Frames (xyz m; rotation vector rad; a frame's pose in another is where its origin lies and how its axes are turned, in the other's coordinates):
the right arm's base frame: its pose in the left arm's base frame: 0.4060 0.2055 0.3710 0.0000 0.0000 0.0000
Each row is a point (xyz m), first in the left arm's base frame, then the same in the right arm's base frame.
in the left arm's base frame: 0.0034 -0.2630 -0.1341
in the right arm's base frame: -0.4026 -0.4685 -0.5051
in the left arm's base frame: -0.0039 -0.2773 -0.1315
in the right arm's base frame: -0.4099 -0.4828 -0.5025
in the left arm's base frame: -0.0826 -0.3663 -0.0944
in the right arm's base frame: -0.4886 -0.5718 -0.4654
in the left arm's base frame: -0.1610 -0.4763 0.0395
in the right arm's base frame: -0.5670 -0.6818 -0.3315
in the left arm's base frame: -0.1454 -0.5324 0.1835
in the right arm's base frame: -0.5514 -0.7379 -0.1875
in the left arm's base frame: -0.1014 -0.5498 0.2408
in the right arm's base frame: -0.5074 -0.7553 -0.1302
